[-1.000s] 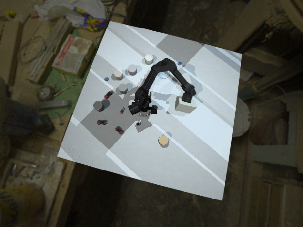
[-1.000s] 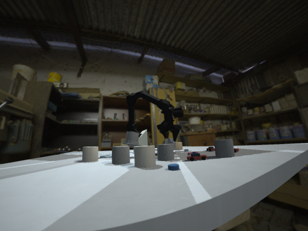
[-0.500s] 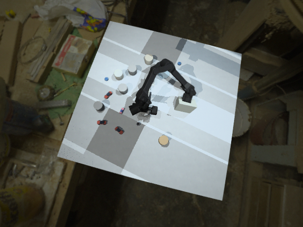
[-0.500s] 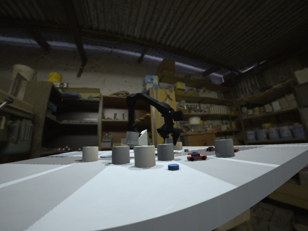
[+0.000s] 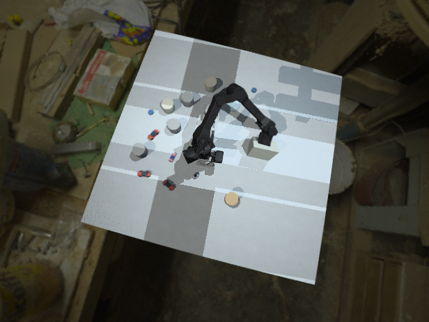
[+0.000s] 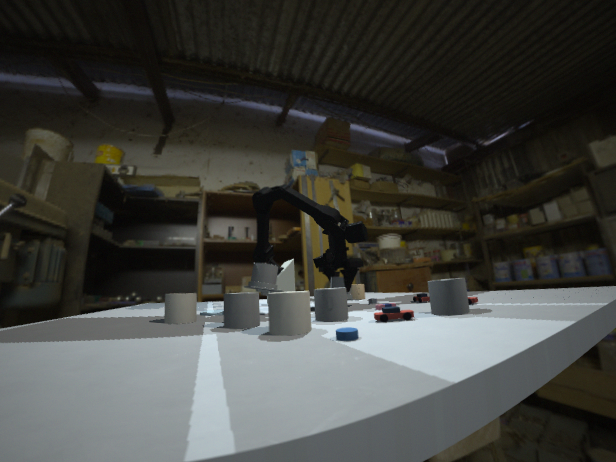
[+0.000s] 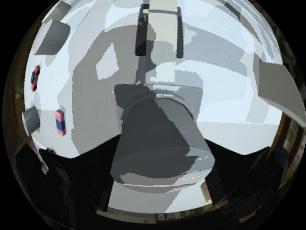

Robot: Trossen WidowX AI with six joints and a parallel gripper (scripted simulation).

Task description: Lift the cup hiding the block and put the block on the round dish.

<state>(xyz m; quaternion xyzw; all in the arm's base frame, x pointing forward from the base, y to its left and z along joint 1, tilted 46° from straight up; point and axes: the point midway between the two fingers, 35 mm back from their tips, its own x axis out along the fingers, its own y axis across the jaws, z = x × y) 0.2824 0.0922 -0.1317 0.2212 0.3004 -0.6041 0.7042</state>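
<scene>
Now: the balance beam 13 cm to the right of my gripper tip, 2 cm ahead of it and 1 cm below it. The rest, counted from my gripper tip: teal block: right at my gripper tip; then small balance: 13 cm to the right, 3 cm ahead, 2 cm below; then pale dish: 39 cm to the right, 5 cm behind, 4 cm below.
</scene>
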